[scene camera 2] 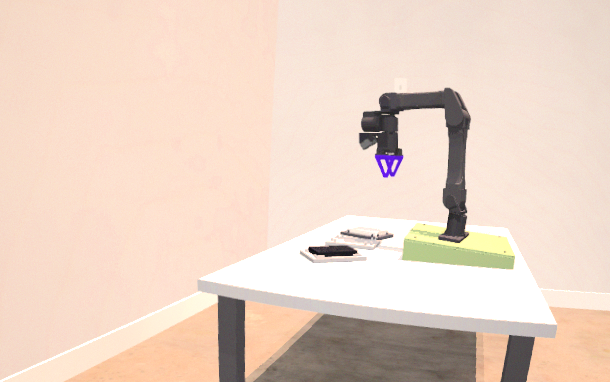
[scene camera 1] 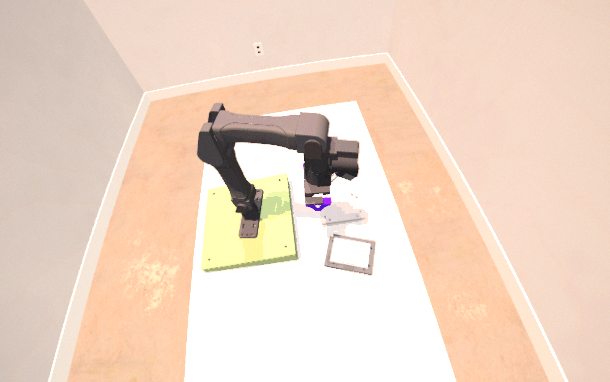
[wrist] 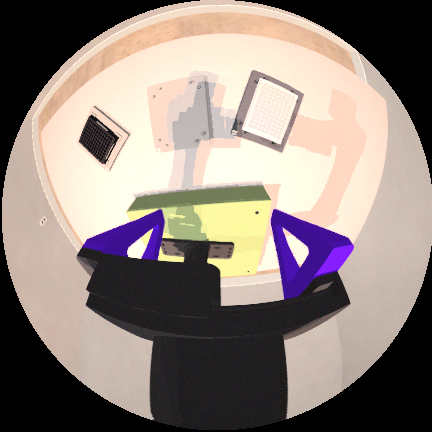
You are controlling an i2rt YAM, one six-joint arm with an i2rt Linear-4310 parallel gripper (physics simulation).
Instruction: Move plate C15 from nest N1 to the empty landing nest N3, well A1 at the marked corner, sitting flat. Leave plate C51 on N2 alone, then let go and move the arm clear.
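My gripper [scene camera 2: 388,176] [wrist: 217,214] is open and empty, with purple fingers, high above the table. A black plate [scene camera 2: 332,250] [wrist: 98,140] sits in a pale nest [wrist: 119,144]; the arm hides both in scene camera 1. A white plate [scene camera 1: 351,252] [scene camera 2: 369,232] [wrist: 272,112] sits in a dark grey nest [scene camera 1: 350,270] [wrist: 247,100]. Between them is an empty pale nest [scene camera 1: 345,218] [scene camera 2: 352,243] [wrist: 162,107] with small pins, partly in the arm's shadow. No plate or nest labels are readable, so I cannot tell which plate is C15 or where the marked corner is.
The arm stands on a yellow-green base block [scene camera 1: 225,225] [scene camera 2: 457,255] [wrist: 235,225] beside the nests. Everything rests on a white table [scene camera 1: 300,320] [scene camera 2: 380,295]. Its shadows fall across the nests and the block. Walls stand around the table.
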